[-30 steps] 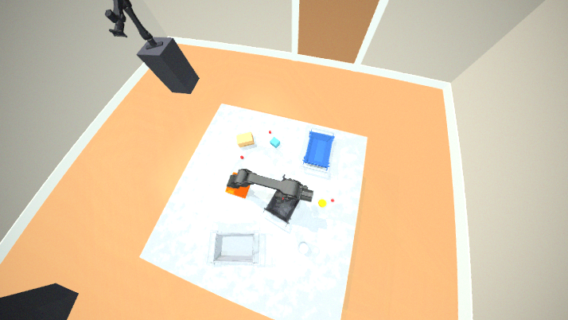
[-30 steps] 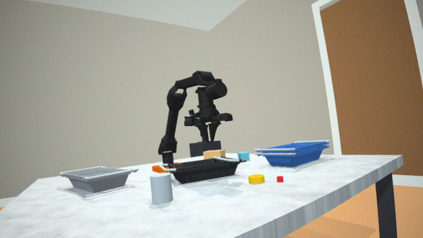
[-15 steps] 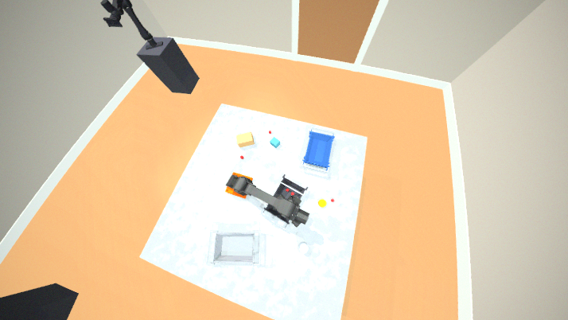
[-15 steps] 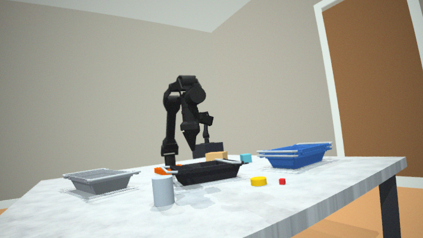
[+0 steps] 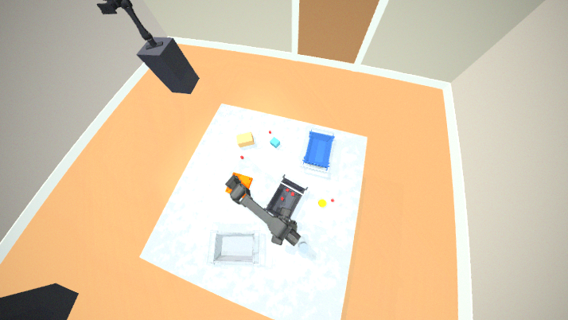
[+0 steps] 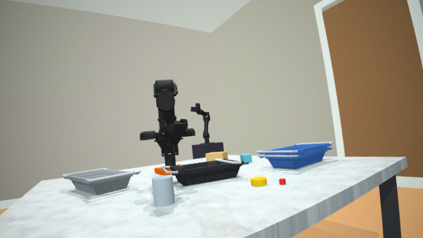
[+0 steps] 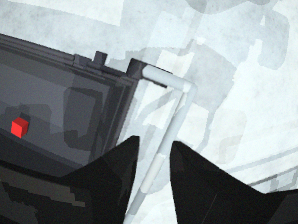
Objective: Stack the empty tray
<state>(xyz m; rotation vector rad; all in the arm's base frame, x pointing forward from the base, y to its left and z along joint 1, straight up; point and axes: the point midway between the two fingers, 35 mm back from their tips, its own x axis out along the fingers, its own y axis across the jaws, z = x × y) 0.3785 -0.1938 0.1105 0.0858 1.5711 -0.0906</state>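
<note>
My gripper tip is 26 cm past the grey tray, 19 cm to the left of it and 6 cm above it. From my gripper tip the other things lie so: cyan cube (56 cm to the left, 17 cm behind, 8 cm below); then grey cylinder (15 cm ahead, 10 cm to the right, 7 cm below); then yellow disc (23 cm ahead, 18 cm to the left, 9 cm below).
</note>
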